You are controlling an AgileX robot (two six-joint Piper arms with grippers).
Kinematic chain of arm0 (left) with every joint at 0, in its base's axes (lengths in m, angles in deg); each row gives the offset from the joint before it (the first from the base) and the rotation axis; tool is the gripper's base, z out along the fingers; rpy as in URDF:
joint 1: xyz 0 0 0.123 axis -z
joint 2: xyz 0 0 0 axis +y
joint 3: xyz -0.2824 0 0.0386 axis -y
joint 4: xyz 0.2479 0 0.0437 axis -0.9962 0 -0.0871
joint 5: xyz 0 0 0 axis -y
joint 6: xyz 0.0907 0 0.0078 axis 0.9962 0 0.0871
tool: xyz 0 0 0 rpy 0 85 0
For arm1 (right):
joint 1: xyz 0 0 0.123 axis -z
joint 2: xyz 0 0 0 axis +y
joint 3: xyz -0.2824 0 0.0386 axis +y
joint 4: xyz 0.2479 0 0.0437 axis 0.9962 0 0.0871
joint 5: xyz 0 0 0 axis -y
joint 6: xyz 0.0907 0 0.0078 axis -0.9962 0 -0.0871
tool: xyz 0 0 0 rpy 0 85 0
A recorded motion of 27 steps. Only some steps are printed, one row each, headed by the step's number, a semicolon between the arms.
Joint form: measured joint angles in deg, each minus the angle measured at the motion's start. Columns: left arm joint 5, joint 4, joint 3, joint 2, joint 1, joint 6; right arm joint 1, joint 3, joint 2, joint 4, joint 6, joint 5.
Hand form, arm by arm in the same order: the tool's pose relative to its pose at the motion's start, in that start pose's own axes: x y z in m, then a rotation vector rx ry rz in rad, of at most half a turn. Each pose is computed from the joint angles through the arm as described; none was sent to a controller.
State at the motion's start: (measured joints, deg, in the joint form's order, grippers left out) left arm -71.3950 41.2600 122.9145 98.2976 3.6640 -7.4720; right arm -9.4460 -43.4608 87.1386 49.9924 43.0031 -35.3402
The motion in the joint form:
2: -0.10 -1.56 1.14 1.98 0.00 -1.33; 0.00 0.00 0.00 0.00 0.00 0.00
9: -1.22 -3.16 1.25 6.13 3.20 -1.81; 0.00 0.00 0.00 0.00 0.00 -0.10
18: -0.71 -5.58 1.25 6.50 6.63 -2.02; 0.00 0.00 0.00 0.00 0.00 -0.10
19: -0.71 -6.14 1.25 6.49 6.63 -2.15; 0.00 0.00 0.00 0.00 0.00 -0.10
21: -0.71 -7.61 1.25 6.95 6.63 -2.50; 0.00 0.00 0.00 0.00 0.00 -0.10
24: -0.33 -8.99 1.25 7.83 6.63 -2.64; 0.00 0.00 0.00 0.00 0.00 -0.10
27: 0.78 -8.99 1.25 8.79 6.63 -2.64; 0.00 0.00 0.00 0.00 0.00 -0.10
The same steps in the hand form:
2: -0.0042 0.0093 0.0099 -0.0304 0.0087 -0.0236; 0.0000 0.0000 0.0000 0.0000 0.0000 0.0000
9: 0.0032 0.0189 0.0487 -0.0501 0.1125 -0.0377; 0.0001 0.0001 0.0000 -0.0012 0.0013 0.0000
18: 0.0124 0.0071 0.0621 -0.0565 0.1414 0.0014; 0.0001 0.0001 0.0000 -0.0012 0.0013 0.0000
19: 0.0123 0.0079 0.0620 -0.0655 0.1398 0.0030; 0.0001 0.0001 0.0000 -0.0012 0.0013 0.0000
21: 0.0119 0.0125 0.0652 -0.0922 0.1418 0.0022; 0.0001 0.0001 0.0000 -0.0012 0.0013 0.0000
24: 0.0110 0.0191 0.0714 -0.1186 0.1434 0.0011; 0.0001 0.0001 0.0000 -0.0012 0.0013 0.0000
27: 0.0095 0.0240 0.0785 -0.1211 0.1372 -0.0069; 0.0001 0.0001 0.0000 -0.0012 0.0013 0.0000

